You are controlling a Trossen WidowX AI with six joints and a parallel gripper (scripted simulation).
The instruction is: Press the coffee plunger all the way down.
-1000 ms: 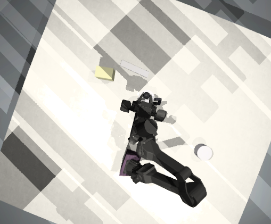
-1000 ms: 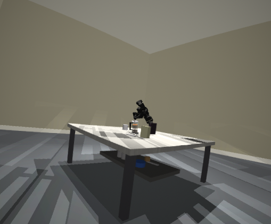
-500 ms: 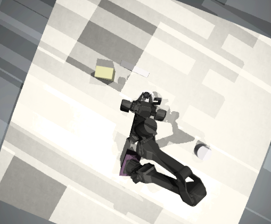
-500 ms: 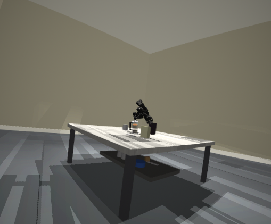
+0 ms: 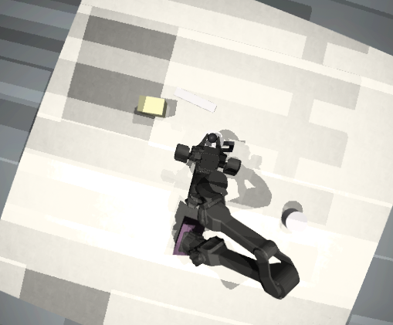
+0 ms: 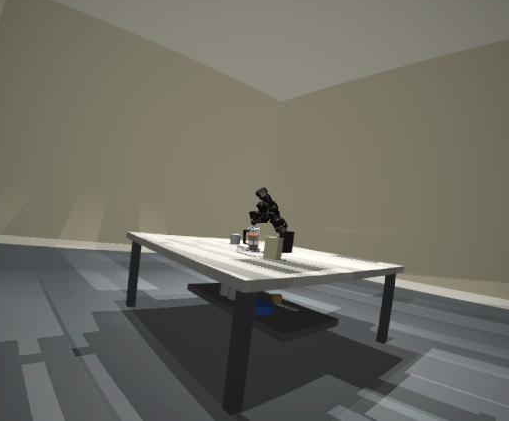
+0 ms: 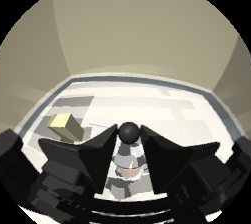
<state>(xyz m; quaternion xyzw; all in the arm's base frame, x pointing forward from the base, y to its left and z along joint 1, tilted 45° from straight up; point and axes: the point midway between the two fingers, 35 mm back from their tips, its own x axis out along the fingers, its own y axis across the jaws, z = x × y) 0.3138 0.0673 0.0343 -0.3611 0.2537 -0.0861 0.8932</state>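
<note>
Now: gripper tip 20 mm past the coffee press, 20 mm to the left of it and 80 mm above it.
</note>
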